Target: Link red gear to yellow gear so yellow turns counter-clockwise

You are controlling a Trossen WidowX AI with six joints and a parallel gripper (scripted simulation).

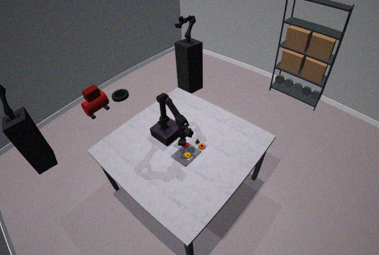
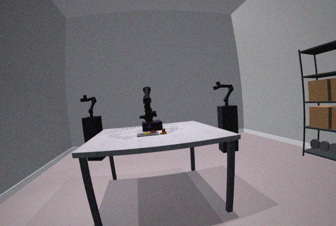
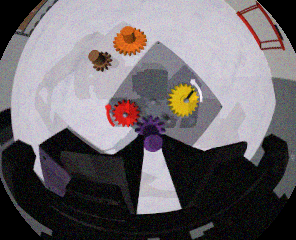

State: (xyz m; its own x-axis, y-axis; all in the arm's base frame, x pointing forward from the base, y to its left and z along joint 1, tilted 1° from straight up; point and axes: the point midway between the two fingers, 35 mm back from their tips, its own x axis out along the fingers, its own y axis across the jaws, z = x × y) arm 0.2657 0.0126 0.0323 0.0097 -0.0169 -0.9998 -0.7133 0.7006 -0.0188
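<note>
My gripper tip is 2 cm past the red gear, 4 cm to the right of it and 7 cm above it. From my gripper tip the other things lie so: brown gear 2 cm ahead, 15 cm to the left, 7 cm below; purple gear 1 cm below; yellow gear 8 cm ahead, 2 cm to the right, 7 cm below.
</note>
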